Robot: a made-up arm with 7 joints. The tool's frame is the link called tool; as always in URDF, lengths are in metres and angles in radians. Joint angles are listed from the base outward.
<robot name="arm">
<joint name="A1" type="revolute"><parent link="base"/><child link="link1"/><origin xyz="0.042 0.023 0.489"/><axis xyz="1 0 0"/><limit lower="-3.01" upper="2.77"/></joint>
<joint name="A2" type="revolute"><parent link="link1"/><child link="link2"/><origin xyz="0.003 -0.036 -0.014"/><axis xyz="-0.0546 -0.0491 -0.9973"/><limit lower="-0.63" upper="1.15"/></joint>
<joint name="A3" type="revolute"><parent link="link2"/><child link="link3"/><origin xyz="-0.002 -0.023 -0.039"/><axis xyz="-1 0 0"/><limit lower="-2.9" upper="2.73"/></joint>
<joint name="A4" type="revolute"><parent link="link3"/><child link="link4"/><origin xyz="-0.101 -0.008 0.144"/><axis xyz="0 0 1"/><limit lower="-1.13" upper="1.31"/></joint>
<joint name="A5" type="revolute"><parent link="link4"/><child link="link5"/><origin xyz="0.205 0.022 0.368"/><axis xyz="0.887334 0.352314 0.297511"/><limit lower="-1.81" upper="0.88"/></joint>
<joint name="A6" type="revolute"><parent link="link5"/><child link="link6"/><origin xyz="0.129 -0.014 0.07"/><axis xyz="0 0 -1"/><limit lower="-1.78" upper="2.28"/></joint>
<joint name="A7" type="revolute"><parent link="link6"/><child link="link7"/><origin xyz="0.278 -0.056 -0.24"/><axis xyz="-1 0 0"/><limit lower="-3.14" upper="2.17"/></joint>
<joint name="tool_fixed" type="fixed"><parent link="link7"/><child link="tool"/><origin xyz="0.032 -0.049 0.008" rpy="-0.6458 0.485 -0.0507"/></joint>
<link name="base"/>
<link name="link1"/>
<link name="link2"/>
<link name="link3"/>
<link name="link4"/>
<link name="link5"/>
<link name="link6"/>
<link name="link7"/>
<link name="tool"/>
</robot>
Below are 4 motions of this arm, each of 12 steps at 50 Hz.
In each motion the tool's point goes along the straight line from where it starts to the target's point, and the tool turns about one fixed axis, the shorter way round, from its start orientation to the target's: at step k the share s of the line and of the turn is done. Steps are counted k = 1, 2, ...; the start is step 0. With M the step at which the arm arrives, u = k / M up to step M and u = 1 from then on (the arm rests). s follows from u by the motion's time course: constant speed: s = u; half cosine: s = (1 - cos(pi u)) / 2; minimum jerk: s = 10 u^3 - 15 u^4 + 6 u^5.
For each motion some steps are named. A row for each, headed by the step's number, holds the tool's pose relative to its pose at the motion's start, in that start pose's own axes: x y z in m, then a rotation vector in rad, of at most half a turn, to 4 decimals.
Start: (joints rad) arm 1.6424 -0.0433 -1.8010 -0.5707 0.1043 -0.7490 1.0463
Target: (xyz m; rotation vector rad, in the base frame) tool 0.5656 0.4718 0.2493 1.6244 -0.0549 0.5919
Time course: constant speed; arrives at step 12
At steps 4, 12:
4: 0.0164 0.0238 -0.0434 -0.0523 0.0633 0.0300
12: 0.0491 0.0714 -0.1302 -0.1568 0.1899 0.0899

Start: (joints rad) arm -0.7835 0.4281 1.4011 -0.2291 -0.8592 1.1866 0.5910
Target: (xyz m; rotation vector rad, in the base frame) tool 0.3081 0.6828 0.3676 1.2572 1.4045 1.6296
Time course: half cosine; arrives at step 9
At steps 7, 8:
7: -0.0067 -0.0790 -0.0441 0.1118 0.0429 -0.0898
8: -0.0073 -0.0868 -0.0484 0.1228 0.0471 -0.0986

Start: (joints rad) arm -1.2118 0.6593 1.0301 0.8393 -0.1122 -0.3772 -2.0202
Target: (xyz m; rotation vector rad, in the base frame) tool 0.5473 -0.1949 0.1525 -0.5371 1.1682 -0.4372
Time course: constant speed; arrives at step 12
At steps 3, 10, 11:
3: 0.0046 0.0128 -0.0158 -0.0417 -0.0046 -0.0019
10: 0.0152 0.0428 -0.0526 -0.1391 -0.0152 -0.0065
11: 0.0167 0.0471 -0.0579 -0.1530 -0.0168 -0.0071

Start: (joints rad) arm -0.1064 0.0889 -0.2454 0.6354 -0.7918 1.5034 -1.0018
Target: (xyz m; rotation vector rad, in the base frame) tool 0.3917 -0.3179 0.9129 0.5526 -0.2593 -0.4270
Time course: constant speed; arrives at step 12
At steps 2, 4, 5, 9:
2: 0.0049 0.0029 -0.0218 0.0188 0.0690 0.0280
4: 0.0099 0.0057 -0.0436 0.0375 0.1380 0.0560
5: 0.0123 0.0072 -0.0545 0.0469 0.1725 0.0700
9: 0.0222 0.0129 -0.0981 0.0845 0.3105 0.1259

